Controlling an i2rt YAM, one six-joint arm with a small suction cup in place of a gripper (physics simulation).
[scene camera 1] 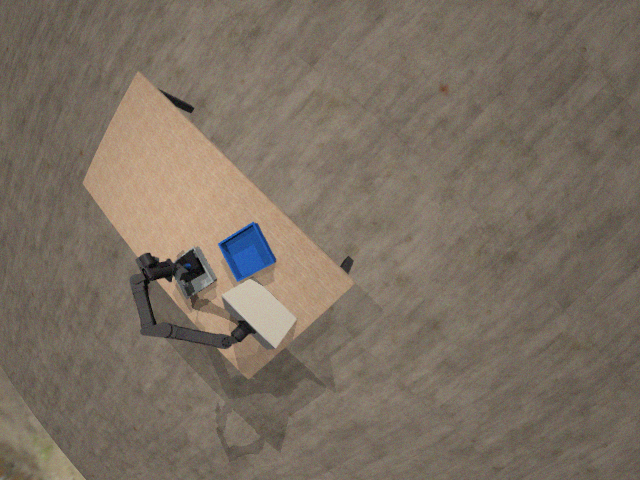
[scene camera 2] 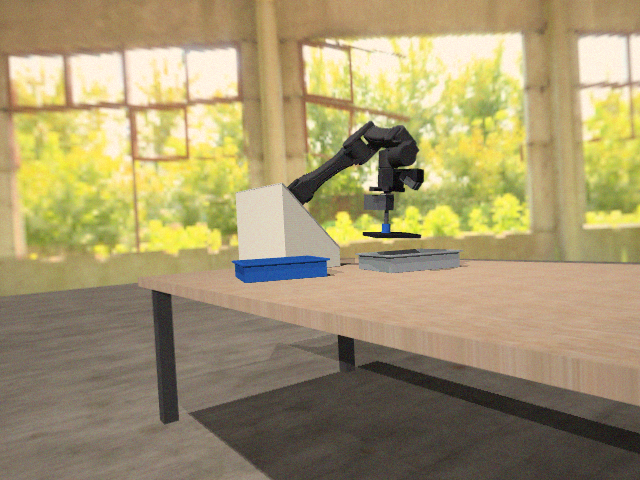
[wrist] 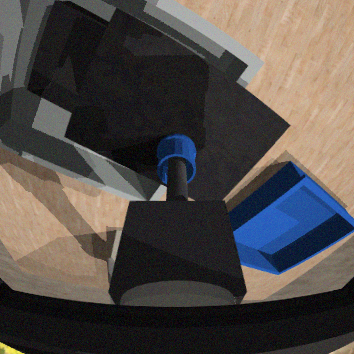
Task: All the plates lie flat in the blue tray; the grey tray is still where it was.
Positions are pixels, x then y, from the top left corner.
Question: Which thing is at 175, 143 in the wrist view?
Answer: The suction cup.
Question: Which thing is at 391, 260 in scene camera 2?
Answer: A grey tray.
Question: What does the blue tray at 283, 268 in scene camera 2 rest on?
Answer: The table.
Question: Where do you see a blue tray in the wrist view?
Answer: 289, 218
